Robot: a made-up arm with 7 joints.
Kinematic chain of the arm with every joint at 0, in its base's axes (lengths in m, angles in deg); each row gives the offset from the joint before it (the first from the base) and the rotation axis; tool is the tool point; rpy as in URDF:
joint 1: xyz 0 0 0.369 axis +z
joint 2: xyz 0 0 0 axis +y
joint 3: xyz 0 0 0.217 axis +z
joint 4: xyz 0.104 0 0 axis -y
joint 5: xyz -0.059 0 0.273 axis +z
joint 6: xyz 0 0 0 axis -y
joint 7: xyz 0.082 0 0 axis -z
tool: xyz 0 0 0 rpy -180 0 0
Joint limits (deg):
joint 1: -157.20..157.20
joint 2: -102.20..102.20
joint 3: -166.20..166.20
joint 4: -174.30..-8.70
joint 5: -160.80..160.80
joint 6: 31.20..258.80
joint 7: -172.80..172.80
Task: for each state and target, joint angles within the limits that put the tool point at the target. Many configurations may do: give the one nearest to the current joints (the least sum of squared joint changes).
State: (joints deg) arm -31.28 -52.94 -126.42 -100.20 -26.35 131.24 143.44
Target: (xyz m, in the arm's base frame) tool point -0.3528 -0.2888 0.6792
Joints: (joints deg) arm -25.99 -25.56 -99.69 -84.68 -29.61 142.60 143.44
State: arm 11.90 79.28 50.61 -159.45 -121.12 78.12 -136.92
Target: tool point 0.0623 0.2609 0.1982
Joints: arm -14.00 63.06 62.98 -156.23 -121.16 79.56 -136.92
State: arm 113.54 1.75 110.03 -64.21 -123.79 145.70 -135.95
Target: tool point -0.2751 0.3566 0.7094
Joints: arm 77.08 38.91 80.52 -51.08 -124.25 135.84 -135.95
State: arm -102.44 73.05 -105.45 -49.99 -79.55 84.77 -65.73
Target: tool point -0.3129 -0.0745 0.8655
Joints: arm -109.22 44.81 -127.68 -53.13 -79.65 80.02 -65.73
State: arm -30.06 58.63 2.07 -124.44 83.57 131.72 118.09
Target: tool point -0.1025 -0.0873 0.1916
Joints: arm -32.24 69.27 -21.56 -174.30 95.92 141.42 118.09
